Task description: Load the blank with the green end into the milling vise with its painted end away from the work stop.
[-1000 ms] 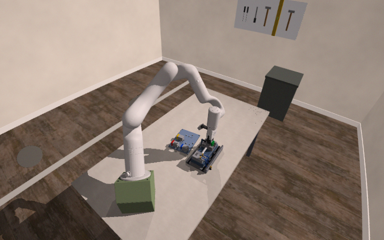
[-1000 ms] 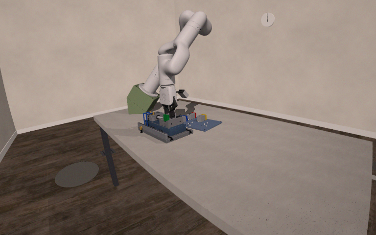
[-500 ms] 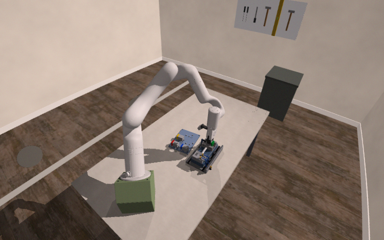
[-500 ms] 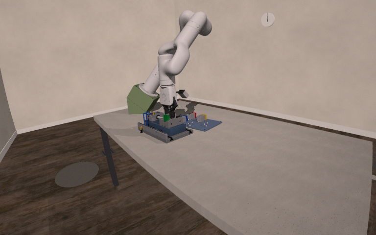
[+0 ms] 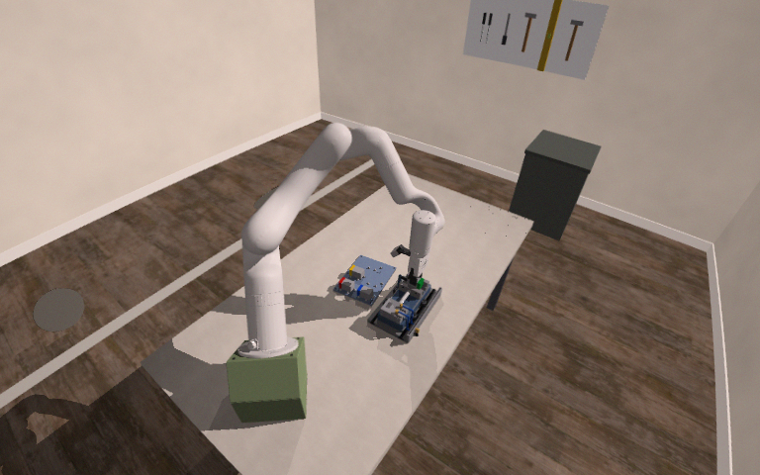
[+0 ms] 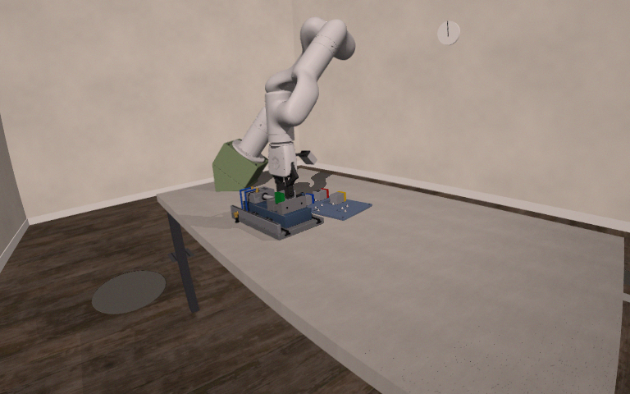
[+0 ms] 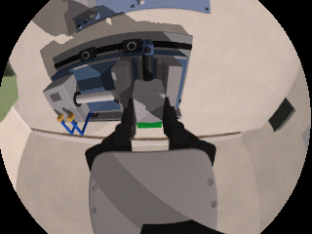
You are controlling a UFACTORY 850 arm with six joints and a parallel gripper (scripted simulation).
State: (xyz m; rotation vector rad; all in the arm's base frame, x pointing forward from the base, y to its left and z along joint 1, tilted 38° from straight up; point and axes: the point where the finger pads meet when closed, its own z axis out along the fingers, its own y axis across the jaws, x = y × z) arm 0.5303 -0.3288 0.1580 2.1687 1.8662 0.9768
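The green-ended blank lies 2 cm below my hand. Round my hand: jaw block: 5 cm below, 3 cm ahead; pale rod: 9 cm behind, 5 cm below, 1 cm to the left; blue-ended blank: 18 cm to the left, 10 cm below, 10 cm behind.
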